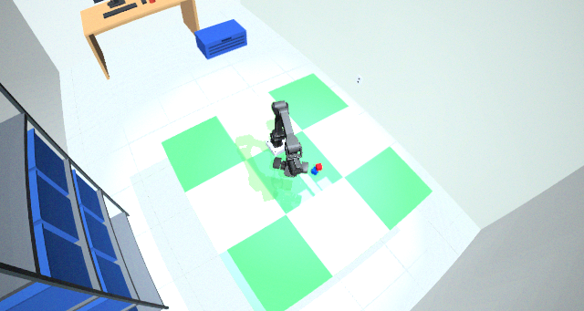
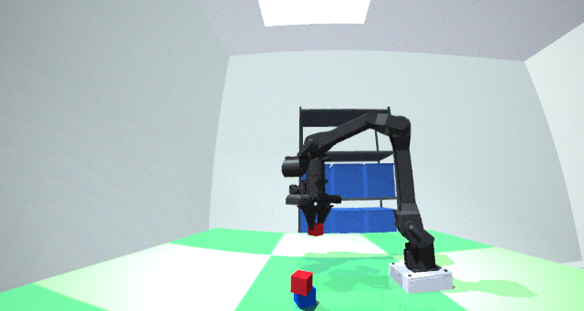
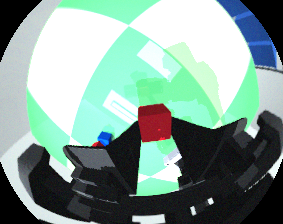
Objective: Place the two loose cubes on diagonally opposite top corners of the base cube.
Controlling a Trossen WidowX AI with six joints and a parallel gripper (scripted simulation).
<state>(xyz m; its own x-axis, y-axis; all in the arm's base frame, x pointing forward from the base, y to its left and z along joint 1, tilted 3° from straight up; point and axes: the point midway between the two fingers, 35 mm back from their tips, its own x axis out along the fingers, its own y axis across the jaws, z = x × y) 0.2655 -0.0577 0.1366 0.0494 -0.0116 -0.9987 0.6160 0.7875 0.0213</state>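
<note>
Now: gripper tip 200 mm to the right of the red cube, 70 mm above it and 10 mm short of it. Round my gripper tip: blue base cube: 180 mm to the left, 100 mm below, 10 mm ahead.
</note>
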